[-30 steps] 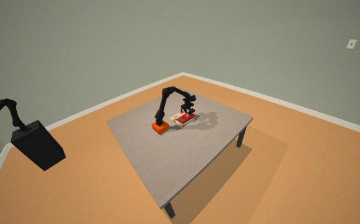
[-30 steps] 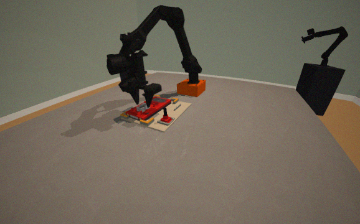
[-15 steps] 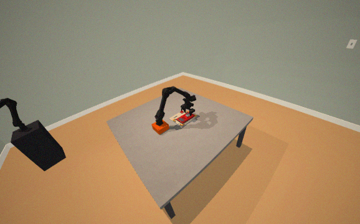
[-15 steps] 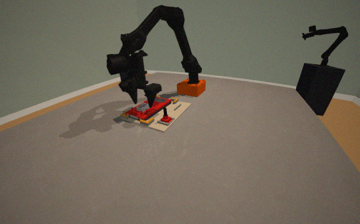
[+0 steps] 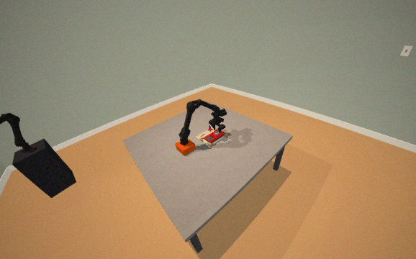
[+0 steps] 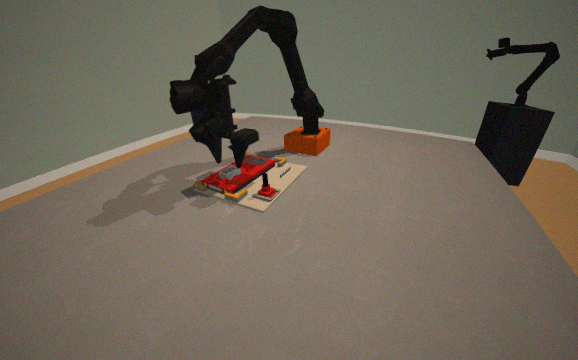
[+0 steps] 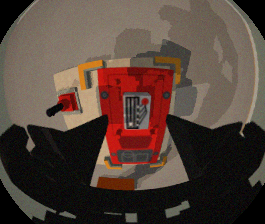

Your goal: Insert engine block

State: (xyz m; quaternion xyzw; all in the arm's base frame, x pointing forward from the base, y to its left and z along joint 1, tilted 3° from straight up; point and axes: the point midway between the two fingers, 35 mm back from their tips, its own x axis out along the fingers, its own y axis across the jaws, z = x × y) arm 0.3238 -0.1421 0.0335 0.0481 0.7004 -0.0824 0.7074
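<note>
The grey engine block lies 1 cm to the left of my gripper tip and 3 cm below it. Round my gripper tip: black upright piece 3 cm ahead, 12 cm to the left, 2 cm below.
</note>
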